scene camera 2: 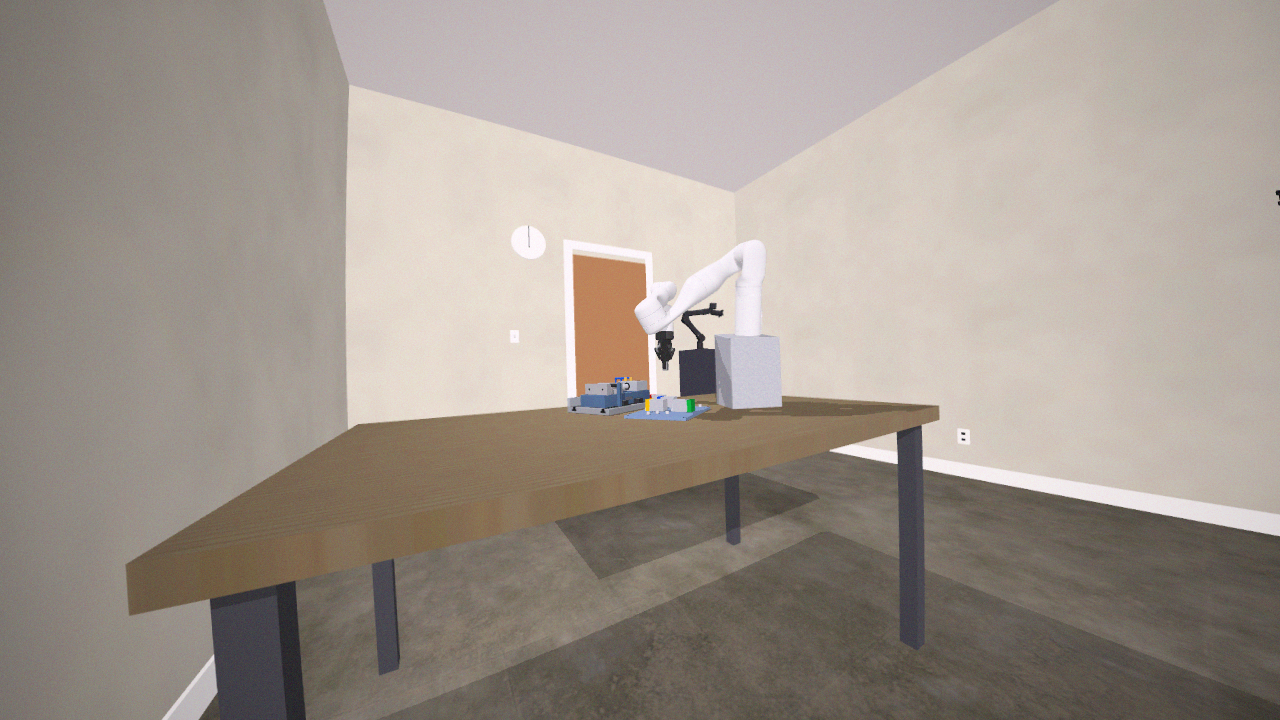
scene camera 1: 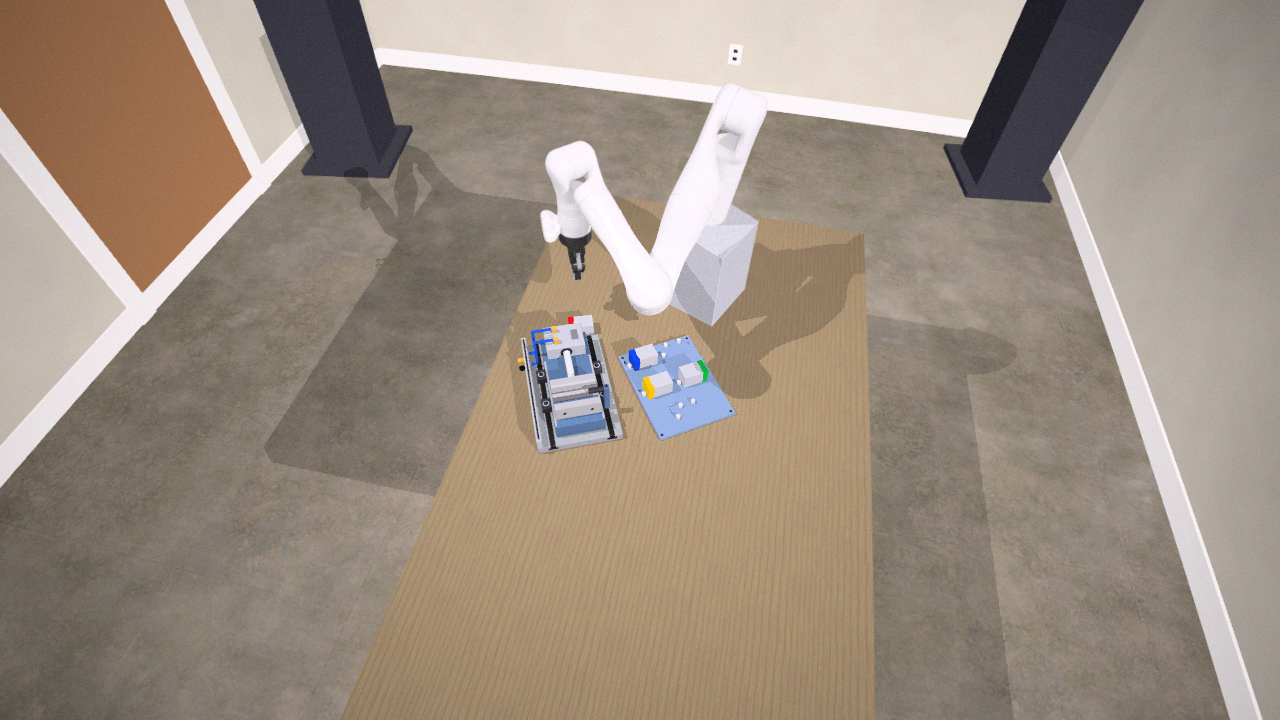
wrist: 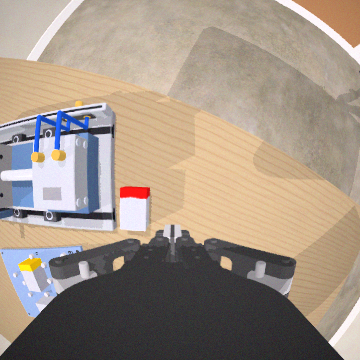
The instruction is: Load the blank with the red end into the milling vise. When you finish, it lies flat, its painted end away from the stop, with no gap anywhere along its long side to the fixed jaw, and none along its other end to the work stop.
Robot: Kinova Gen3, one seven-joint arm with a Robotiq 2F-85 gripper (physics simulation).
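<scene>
The blank with the red end (scene camera 1: 583, 321) (wrist: 135, 213) lies on the table just beyond the vise's end. In the wrist view its red end points up in the picture, toward the near table edge, and a narrow gap shows between it and the vise base. The milling vise (scene camera 1: 583, 444) (wrist: 107, 175) stands to its left in the wrist view. My gripper (scene camera 1: 578, 276) (scene camera 2: 665, 368) (wrist: 172, 234) is shut and empty. It hangs well above the table, beyond the blank as seen from scene camera 1. The fixed jaw and work stop are too small to tell apart in the scene views.
A blue pegged board (scene camera 1: 662, 428) (scene camera 2: 637, 415) (wrist: 20, 296) lies beside the vise. It carries a blue-ended blank (scene camera 1: 643, 356), a yellow-ended blank (scene camera 1: 657, 385) and a green-ended blank (scene camera 1: 691, 373). Blue bent tubes (wrist: 59, 131) rise from the vise. The robot's grey pedestal (scene camera 1: 716, 268) (scene camera 2: 748, 371) stands behind.
</scene>
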